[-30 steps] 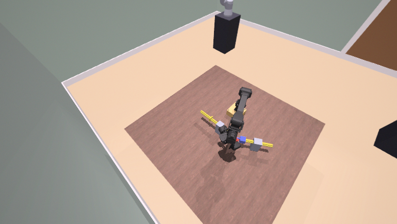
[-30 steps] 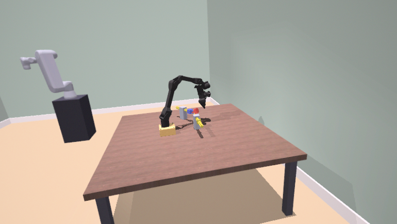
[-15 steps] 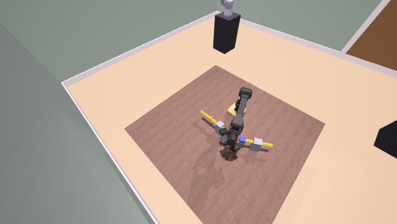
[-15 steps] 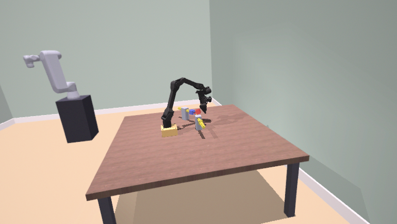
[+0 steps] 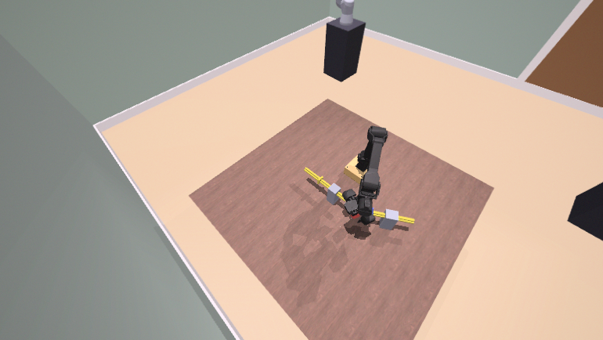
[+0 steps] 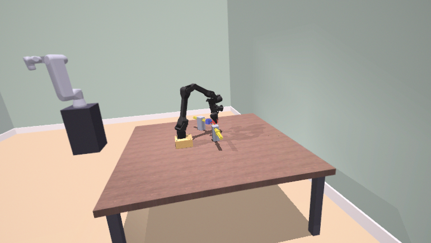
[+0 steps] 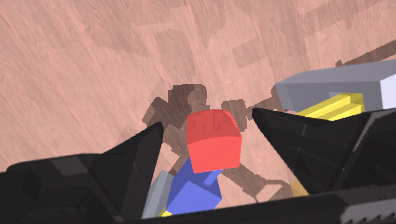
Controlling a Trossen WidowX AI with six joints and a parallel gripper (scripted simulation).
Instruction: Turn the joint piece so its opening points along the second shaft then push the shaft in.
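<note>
Right now my gripper tip is 2 cm past the red square joint piece and 1 cm below it.
</note>
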